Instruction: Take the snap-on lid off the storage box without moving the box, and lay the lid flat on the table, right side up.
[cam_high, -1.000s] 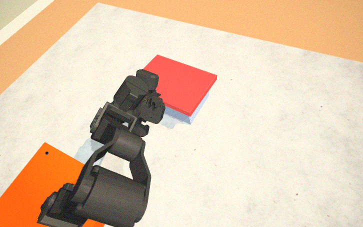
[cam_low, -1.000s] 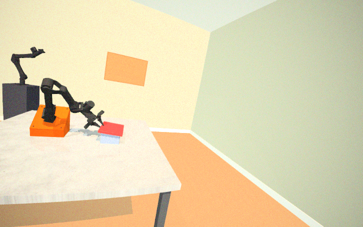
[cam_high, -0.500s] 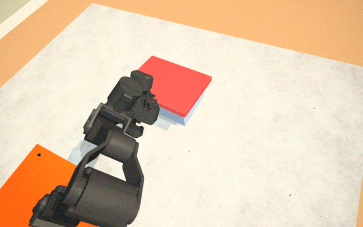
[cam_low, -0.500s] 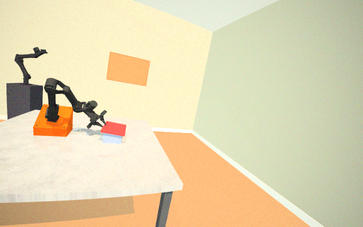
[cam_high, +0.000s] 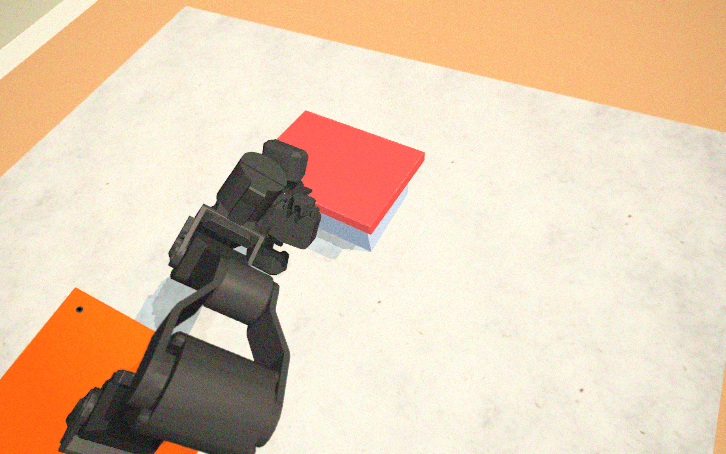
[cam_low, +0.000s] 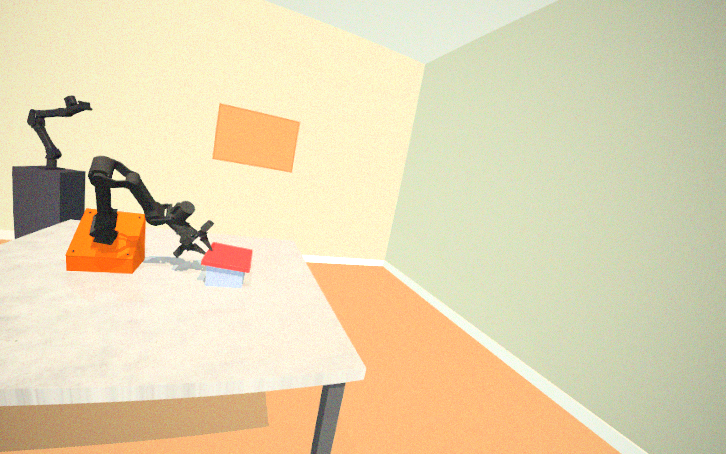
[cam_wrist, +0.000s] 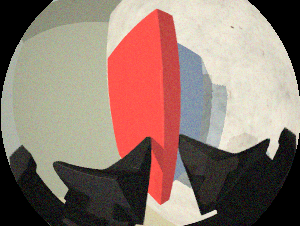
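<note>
Right now my gripper tip is 8 cm short of the red lid. The rest, counted from my gripper tip: storage box: 7 cm ahead, 5 cm below.
</note>
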